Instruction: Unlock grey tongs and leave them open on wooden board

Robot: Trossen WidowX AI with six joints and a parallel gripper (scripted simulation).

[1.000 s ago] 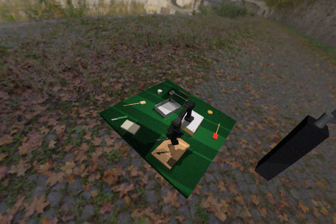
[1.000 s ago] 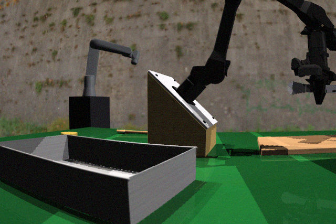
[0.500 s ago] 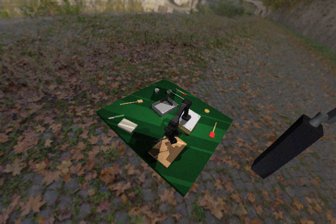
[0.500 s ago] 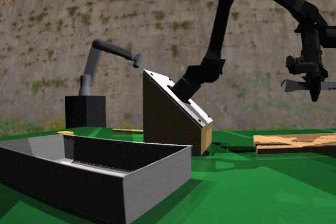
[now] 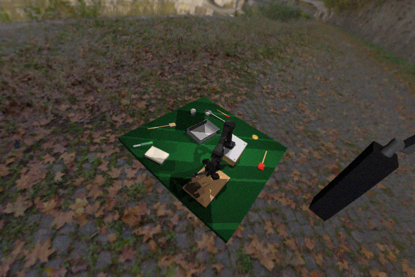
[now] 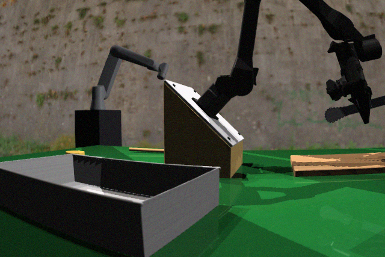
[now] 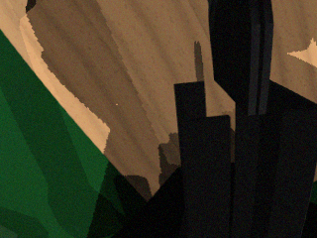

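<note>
My gripper tip is now 20 mm past the wooden board, 20 mm to the left of it and 100 mm above it. Also, from my gripper tip: beige block 460 mm ahead, 150 mm to the left, 100 mm below; then red spatula 220 mm behind, 640 mm to the right, 100 mm below; then grey roasting tin 450 mm ahead, 430 mm to the right, 80 mm below.
</note>
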